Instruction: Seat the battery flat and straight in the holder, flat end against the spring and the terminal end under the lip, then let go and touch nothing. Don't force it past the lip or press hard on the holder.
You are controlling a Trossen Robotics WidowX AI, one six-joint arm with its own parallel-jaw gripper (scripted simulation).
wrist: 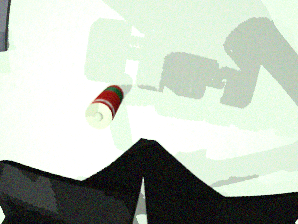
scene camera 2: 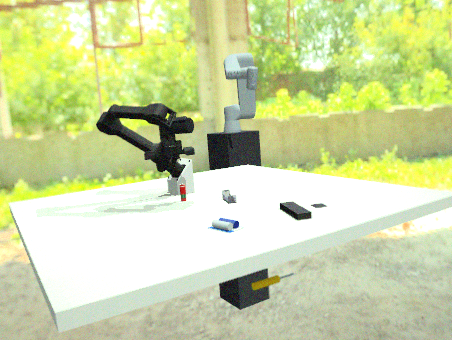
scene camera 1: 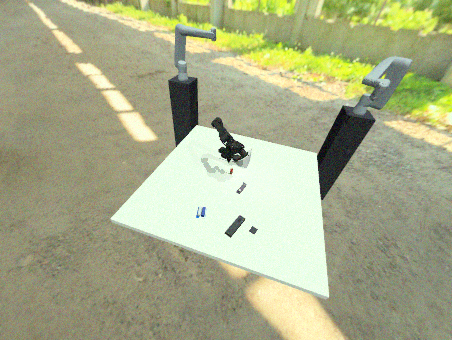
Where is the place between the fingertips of my gripper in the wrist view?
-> At 146, 146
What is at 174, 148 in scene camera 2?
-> My gripper.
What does my gripper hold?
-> Nothing.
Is my gripper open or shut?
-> Shut.
